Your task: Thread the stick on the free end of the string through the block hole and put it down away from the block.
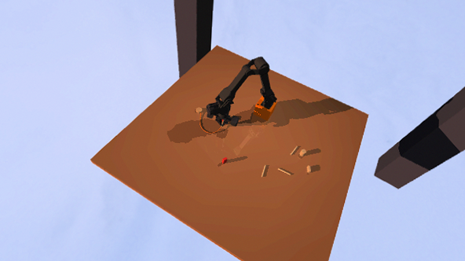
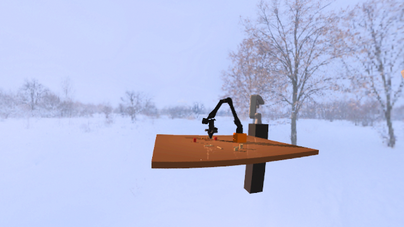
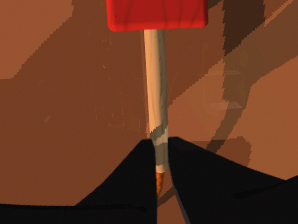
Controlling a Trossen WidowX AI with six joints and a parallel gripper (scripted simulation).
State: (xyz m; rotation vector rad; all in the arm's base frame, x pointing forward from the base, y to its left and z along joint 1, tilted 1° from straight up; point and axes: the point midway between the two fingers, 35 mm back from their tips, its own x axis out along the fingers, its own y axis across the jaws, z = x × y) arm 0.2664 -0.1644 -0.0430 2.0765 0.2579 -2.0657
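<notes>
My gripper tip is 6 cm past the red block and 2 cm to the left of it. From my gripper tip the other things lie so: thin wooden stick 1 cm behind; red object 20 cm ahead, 15 cm to the left, 1 cm above; round wooden button 19 cm to the right, 2 cm behind, 1 cm below.
</notes>
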